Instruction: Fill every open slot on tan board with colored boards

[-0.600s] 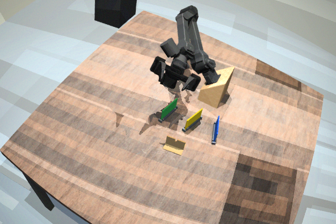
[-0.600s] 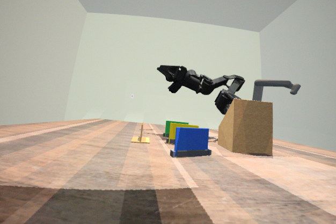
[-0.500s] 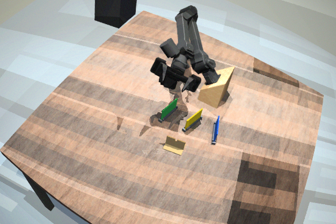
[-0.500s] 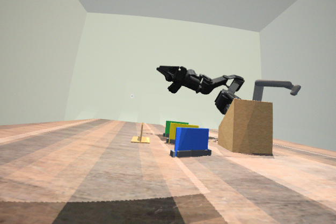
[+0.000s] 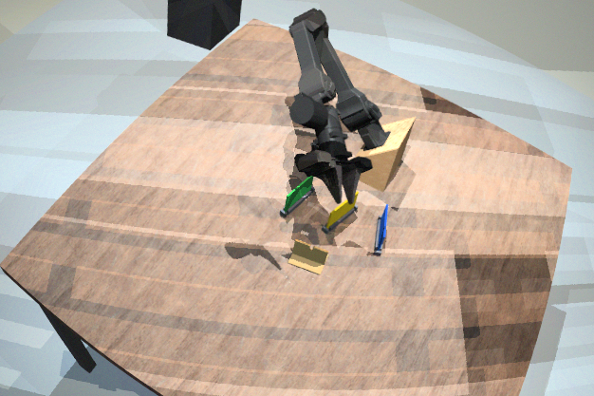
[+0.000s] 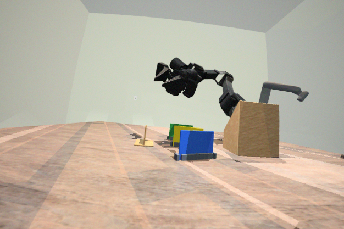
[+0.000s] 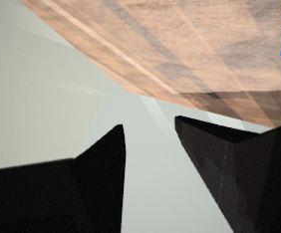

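The yellow board is 180 mm below my gripper tip, 120 mm behind it and 20 mm to the right of it. Round my gripper tip: tan board: 180 mm below, 40 mm to the right, 30 mm ahead; blue board: 180 mm below, 120 mm behind, 90 mm to the left; green board: 180 mm below, 140 mm to the right, 110 mm behind.
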